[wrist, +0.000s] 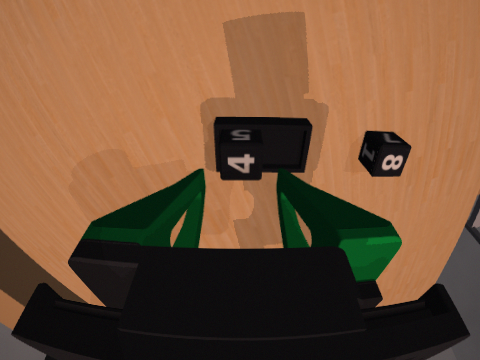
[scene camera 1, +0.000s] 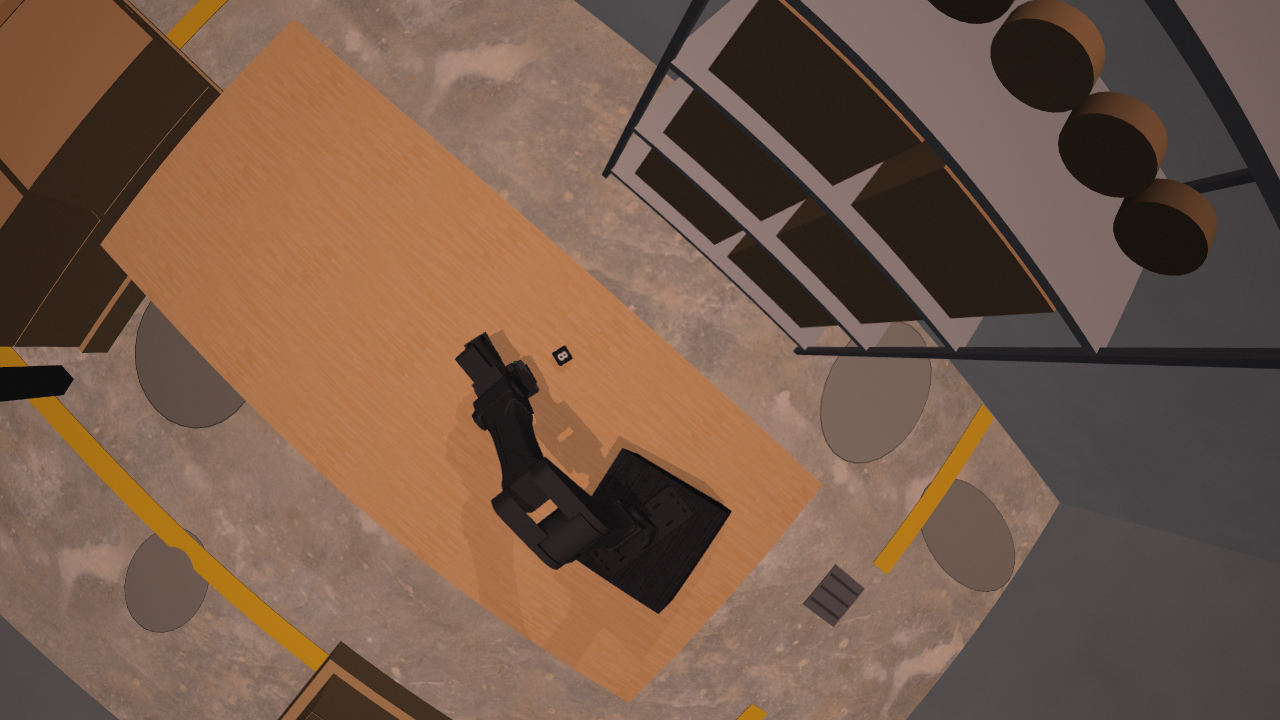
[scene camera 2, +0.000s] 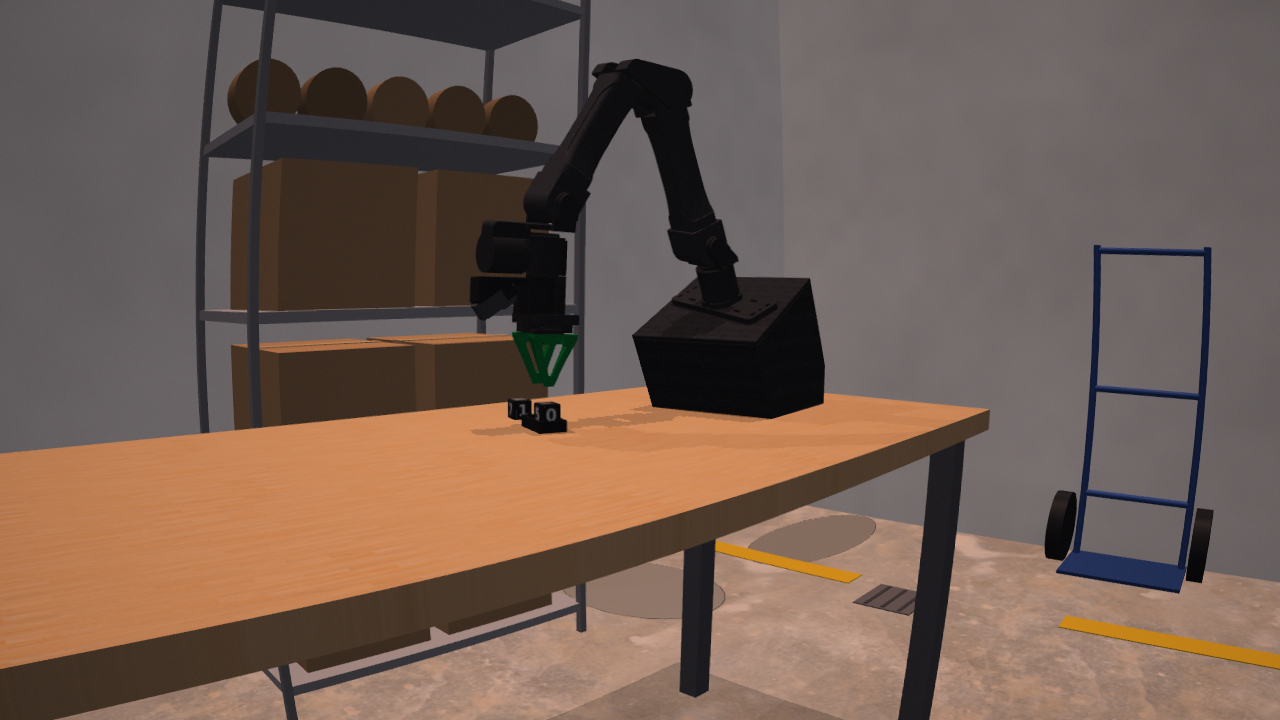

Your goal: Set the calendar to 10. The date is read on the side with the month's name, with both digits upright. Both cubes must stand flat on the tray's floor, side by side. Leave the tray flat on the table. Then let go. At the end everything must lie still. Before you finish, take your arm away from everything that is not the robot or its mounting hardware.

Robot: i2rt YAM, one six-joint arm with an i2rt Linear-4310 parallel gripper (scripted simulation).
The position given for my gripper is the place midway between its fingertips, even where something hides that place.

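Note:
Visible: my gripper (scene camera 2: 542,384) (wrist: 240,177). A black tray (wrist: 286,141) is present, with a black cube (wrist: 384,154) and a further black cube (wrist: 240,151).

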